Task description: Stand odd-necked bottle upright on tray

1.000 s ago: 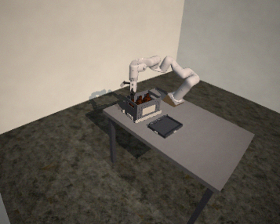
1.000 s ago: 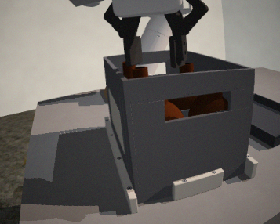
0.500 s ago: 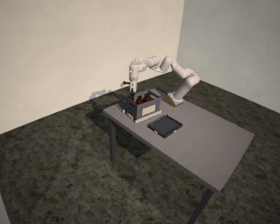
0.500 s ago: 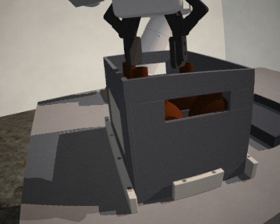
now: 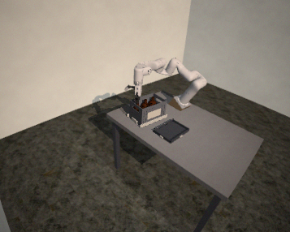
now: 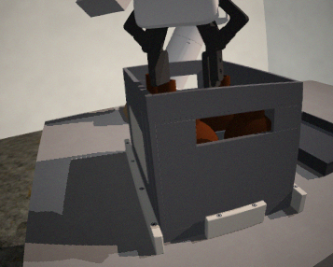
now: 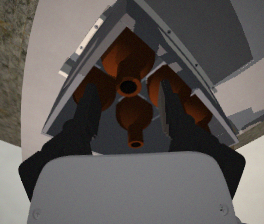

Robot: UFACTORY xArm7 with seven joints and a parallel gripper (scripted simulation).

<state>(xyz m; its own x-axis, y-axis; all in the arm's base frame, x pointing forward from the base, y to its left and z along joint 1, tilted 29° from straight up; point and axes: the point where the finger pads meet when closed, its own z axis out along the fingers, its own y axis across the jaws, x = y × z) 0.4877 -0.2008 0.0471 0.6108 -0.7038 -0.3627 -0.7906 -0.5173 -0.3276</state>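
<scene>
My gripper is now 10 cm above the dark grey crate, 8 cm past it and 5 cm to the right of it. Round my hand: dark flat tray (34 cm to the left, 18 cm below, 8 cm behind); then glass bottle (18 cm behind, 10 cm below, 2 cm to the left).
</scene>
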